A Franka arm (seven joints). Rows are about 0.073 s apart.
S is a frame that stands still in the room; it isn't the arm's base.
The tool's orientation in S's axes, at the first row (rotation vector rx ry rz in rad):
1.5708, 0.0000, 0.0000
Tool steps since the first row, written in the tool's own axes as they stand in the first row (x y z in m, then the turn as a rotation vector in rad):
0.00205, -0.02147, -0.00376, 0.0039, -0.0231, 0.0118
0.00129, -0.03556, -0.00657, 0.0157, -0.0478, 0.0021
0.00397, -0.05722, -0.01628, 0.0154, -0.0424, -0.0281
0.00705, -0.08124, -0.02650, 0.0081, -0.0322, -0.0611
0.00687, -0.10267, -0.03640, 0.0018, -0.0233, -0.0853
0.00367, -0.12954, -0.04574, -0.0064, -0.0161, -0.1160
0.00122, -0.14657, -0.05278, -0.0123, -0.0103, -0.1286
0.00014, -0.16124, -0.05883, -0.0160, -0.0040, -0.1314
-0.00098, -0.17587, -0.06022, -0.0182, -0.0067, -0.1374
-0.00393, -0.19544, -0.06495, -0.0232, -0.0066, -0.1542
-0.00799, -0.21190, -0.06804, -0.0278, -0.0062, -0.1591
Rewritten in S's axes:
0.00205, 0.00376, -0.02147, 0.0039, -0.0118, -0.0231
0.00129, 0.00657, -0.03556, 0.0157, -0.0021, -0.0478
0.00397, 0.01628, -0.05722, 0.0154, 0.0281, -0.0424
0.00705, 0.02650, -0.08124, 0.0081, 0.0611, -0.0322
0.00687, 0.03640, -0.10267, 0.0018, 0.0853, -0.0233
0.00367, 0.04574, -0.12954, -0.0064, 0.1160, -0.0161
0.00122, 0.05278, -0.14657, -0.0123, 0.1286, -0.0103
0.00014, 0.05883, -0.16124, -0.0160, 0.1314, -0.0040
-0.00098, 0.06022, -0.17587, -0.0182, 0.1374, -0.0067
-0.00393, 0.06495, -0.19544, -0.0232, 0.1542, -0.0066
-0.00799, 0.06804, -0.21190, -0.0278, 0.1591, -0.0062

